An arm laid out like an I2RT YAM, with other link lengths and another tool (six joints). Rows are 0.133 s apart.
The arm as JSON. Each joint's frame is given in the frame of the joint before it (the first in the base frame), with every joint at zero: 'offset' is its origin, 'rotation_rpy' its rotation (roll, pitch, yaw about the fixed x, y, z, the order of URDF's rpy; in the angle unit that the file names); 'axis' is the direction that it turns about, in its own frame. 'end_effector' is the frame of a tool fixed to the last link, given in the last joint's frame.
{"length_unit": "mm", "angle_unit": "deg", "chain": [
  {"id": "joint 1", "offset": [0.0, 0.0, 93.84], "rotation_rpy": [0.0, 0.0, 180.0], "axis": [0.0, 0.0, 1.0]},
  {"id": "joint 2", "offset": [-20.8, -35.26, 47.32], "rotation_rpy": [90.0, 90.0, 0.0], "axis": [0.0, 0.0, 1.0]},
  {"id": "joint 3", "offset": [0.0, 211.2, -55.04], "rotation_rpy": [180.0, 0.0, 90.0], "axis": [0.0, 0.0, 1.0]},
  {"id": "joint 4", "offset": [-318.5, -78.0, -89.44], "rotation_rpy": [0.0, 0.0, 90.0], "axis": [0.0, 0.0, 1.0]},
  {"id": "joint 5", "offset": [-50.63, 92.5, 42.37], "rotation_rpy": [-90.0, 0.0, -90.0], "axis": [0.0, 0.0, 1.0]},
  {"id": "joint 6", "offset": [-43.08, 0.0, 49.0], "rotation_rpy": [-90.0, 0.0, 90.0], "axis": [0.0, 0.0, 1.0]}
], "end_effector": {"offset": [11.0, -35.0, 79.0], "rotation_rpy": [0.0, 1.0, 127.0]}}
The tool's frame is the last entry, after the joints.
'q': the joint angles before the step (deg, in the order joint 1, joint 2, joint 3, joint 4, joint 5, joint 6). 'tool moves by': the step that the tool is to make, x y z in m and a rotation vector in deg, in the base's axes. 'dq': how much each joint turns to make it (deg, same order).
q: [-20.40 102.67 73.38 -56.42 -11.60 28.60]
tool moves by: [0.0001 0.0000 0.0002 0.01 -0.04 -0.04]
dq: [0.00 -0.03 -0.01 0.01 -0.02 0.04]
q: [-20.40 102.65 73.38 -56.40 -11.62 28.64]
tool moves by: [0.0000 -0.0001 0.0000 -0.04 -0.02 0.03]
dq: [0.00 -0.01 -0.01 0.02 0.03 -0.04]
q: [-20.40 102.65 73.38 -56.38 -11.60 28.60]
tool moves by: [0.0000 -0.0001 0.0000 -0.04 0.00 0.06]
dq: [0.00 0.01 0.02 -0.01 0.03 -0.06]
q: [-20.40 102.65 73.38 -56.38 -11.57 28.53]
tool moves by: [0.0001 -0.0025 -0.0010 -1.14 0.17 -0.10]
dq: [-0.01 0.00 0.00 0.24 1.13 0.01]
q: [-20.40 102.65 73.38 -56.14 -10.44 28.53]
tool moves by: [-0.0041 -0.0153 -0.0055 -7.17 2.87 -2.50]
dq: [-0.04 0.03 0.01 0.04 7.89 1.84]
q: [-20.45 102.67 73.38 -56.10 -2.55 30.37]
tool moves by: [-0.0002 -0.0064 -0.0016 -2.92 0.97 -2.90]
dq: [-0.02 0.01 0.01 0.15 3.30 2.62]
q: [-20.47 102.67 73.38 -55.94 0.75 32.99]
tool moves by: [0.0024 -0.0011 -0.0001 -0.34 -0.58 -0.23]
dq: [0.00 0.01 0.01 0.66 0.14 0.22]
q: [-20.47 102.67 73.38 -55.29 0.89 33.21]
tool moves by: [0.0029 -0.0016 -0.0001 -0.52 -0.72 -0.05]
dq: [0.00 0.01 0.01 0.85 0.24 0.03]
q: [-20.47 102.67 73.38 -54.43 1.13 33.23]
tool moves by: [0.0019 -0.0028 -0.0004 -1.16 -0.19 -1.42]
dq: [0.01 0.00 0.00 0.54 1.18 1.30]
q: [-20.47 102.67 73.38 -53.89 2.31 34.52]
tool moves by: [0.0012 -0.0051 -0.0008 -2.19 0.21 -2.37]
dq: [0.00 0.02 0.01 0.44 2.40 2.10]
